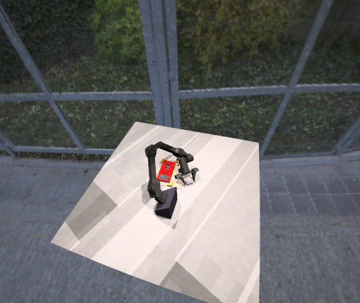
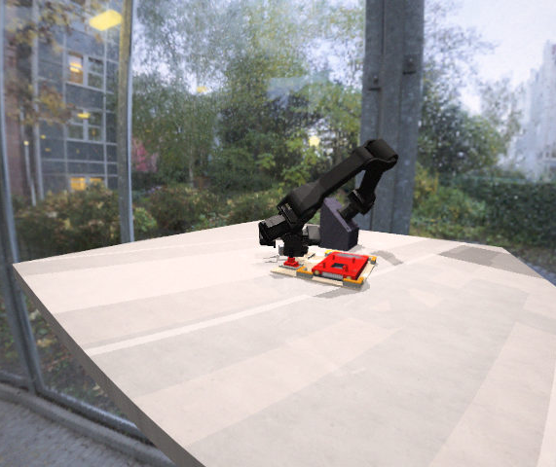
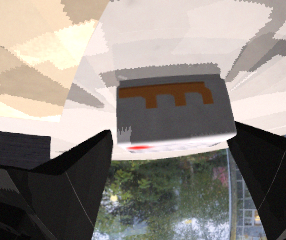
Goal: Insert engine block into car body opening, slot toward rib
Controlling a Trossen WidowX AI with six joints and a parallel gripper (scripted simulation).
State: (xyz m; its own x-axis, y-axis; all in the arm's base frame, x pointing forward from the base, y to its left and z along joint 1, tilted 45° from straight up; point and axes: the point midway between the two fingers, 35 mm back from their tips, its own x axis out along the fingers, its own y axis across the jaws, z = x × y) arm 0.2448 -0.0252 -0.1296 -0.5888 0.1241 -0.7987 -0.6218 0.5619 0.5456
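The engine block lies 1 cm ahead of my gripper tip and 1 cm to the left of it. The rest, counted from my gripper tip: black peg 14 cm ahead, 10 cm to the left, 2 cm above.
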